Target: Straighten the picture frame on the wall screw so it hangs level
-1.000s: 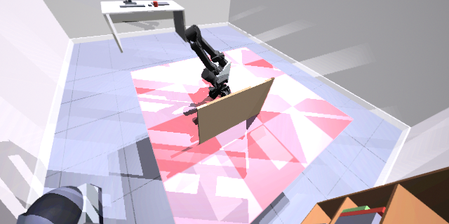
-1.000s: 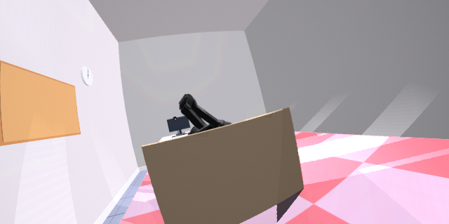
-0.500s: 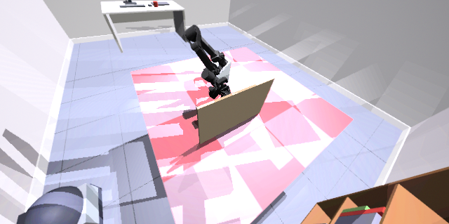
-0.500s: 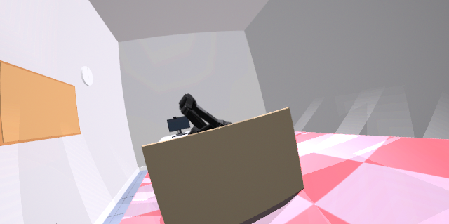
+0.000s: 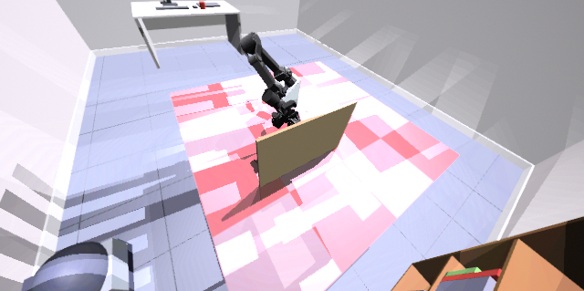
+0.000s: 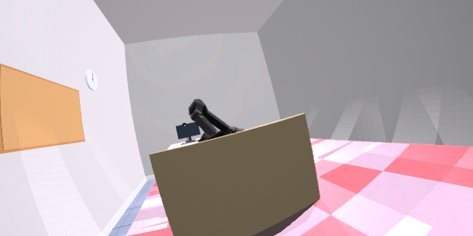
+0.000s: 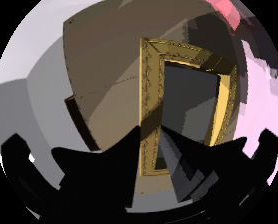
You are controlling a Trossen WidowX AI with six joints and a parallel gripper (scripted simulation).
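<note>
Now: the picture frame 10 mm ahead of my gripper tip, 10 mm to the left of it and 50 mm below it. The rest, counted from my gripper tip: wall panel (20 mm ahead, 20 mm to the left, 60 mm below).
</note>
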